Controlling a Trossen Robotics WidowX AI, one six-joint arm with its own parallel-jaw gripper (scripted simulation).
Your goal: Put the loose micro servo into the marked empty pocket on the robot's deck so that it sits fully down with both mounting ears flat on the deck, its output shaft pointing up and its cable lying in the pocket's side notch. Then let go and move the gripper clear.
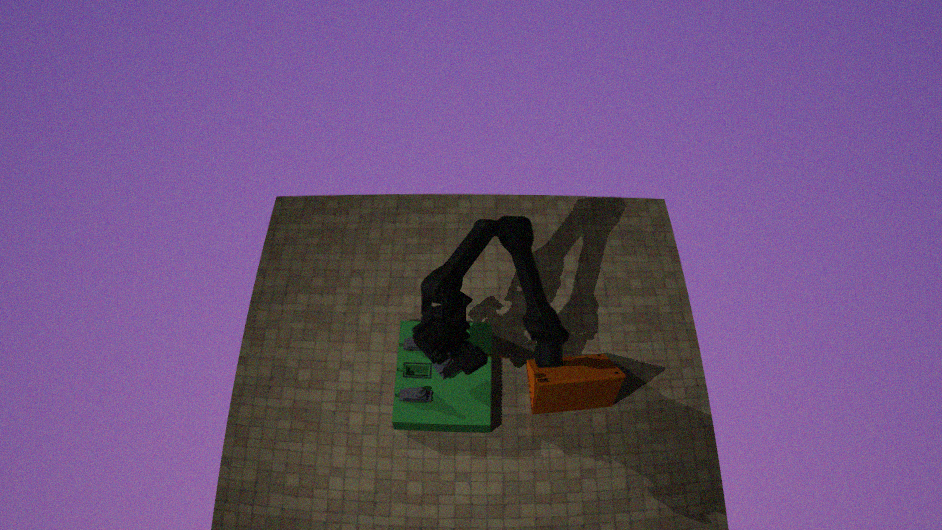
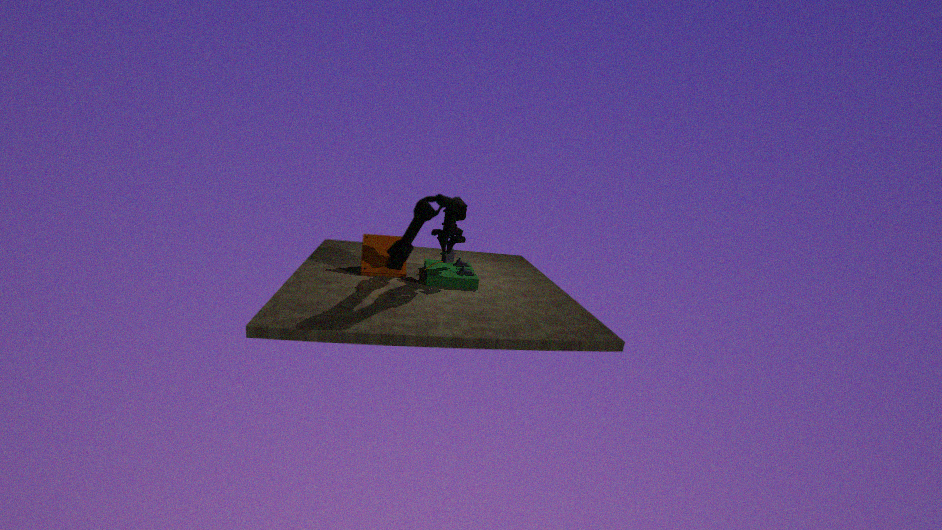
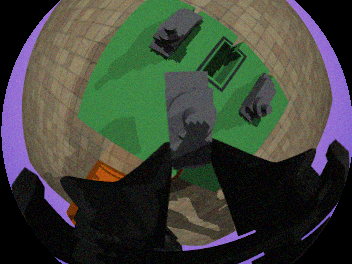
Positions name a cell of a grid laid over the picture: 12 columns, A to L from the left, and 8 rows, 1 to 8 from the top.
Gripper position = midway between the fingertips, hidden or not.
I see my gripper (image 1: F6), a grey micro servo (image 3: G4) and a green deck (image 1: F7).
My gripper shows as well in image 3 (image 3: G5). The green deck also shows in image 2 (image 2: F5) and in image 3 (image 3: E4).
